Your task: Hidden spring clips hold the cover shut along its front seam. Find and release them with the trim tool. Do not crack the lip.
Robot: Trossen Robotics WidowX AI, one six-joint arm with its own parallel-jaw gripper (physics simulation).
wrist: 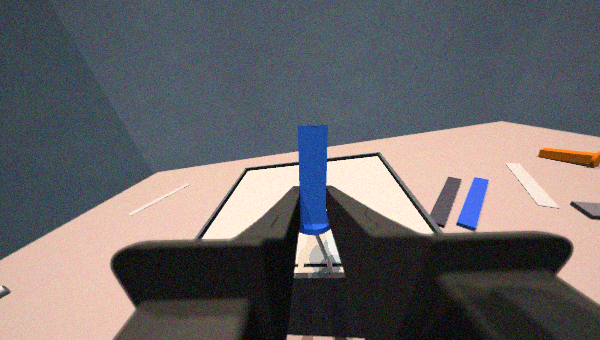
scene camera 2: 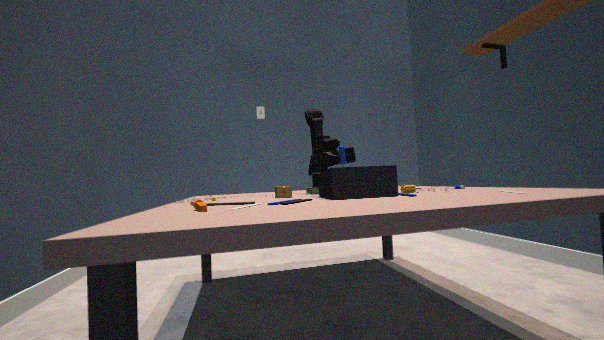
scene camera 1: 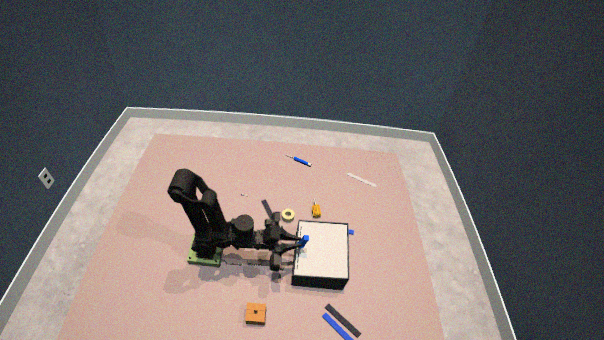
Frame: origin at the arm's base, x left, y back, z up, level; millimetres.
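Seen in the pictures: gripper, fingertip midpoint: [wrist: 312, 192] [scene camera 2: 342, 157] [scene camera 1: 302, 242]; arm's base, link origin: [scene camera 2: 318, 186] [scene camera 1: 206, 250].
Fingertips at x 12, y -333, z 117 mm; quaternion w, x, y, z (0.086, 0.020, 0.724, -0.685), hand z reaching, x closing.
Observation:
Pixels of each thing's middle, then the offset from my fingertips to it. "spot": a spot on its surface instead.
- trim tool, body centre: [wrist: 312, 205] [scene camera 1: 301, 243] [scene camera 2: 342, 159] dx +1, dy +0, dz -10 mm
- tool's thin grey shaft, surface spot: [wrist: 323, 248] spot: dx -2, dy +7, dz -42 mm
- front seam, surface spot: [wrist: 322, 265] spot: dx +1, dy +4, dz -65 mm
- cream cover, surface spot: [wrist: 260, 200] spot: dx +74, dy -80, dz -57 mm
- black box, body centre: [wrist: 310, 223] [scene camera 1: 320, 253] [scene camera 2: 355, 182] dx +15, dy -75, dz -96 mm
- yellow tool, body centre: [scene camera 2: 412, 188] [scene camera 1: 315, 207] dx +248, dy -57, dz -131 mm
- tape ring, body centre: [scene camera 1: 288, 215] dx +194, dy +53, dz -134 mm
- black strip, body centre: [wrist: 446, 197] [scene camera 2: 297, 201] [scene camera 1: 342, 320] dx -209, dy -162, dz -144 mm
- blue strip, body centre: [wrist: 474, 199] [scene camera 1: 339, 330] dx -243, dy -151, dz -144 mm
- orange block, surface spot: [scene camera 1: 256, 313] spot: dx -220, dy +121, dz -103 mm
- blue-handled tool, body centre: [scene camera 1: 297, 159] dx +527, dy +35, dz -140 mm
My gripper [scene camera 1: 301, 243] [wrist: 312, 192] is shut on the blue handle of the trim tool [scene camera 1: 305, 240] [scene camera 2: 342, 154] [wrist: 313, 170], which stands roughly upright over the cover's arm-side edge. In the wrist view the tool's thin grey shaft [wrist: 323, 248] slants down to the front seam [wrist: 322, 265], which shows as short dark slots. Whether its tip touches or enters a slot is not clear. The cream cover [scene camera 1: 327, 252] [wrist: 260, 200] lies flat on the black box [scene camera 1: 320, 282] [scene camera 2: 360, 182] [wrist: 320, 305]. No clips are visible, and the fingers hide much of the seam in the wrist view.
A yellow tool [scene camera 1: 316, 210] [scene camera 2: 408, 188] and a tape ring [scene camera 1: 284, 218] lie beside the box. A black strip [scene camera 1: 342, 320] [wrist: 446, 201] and a blue strip [scene camera 1: 336, 326] [wrist: 473, 203] lie on its other side. An orange block [scene camera 1: 256, 313] [scene camera 2: 283, 192] and a blue-handled tool [scene camera 1: 302, 161] are farther off.

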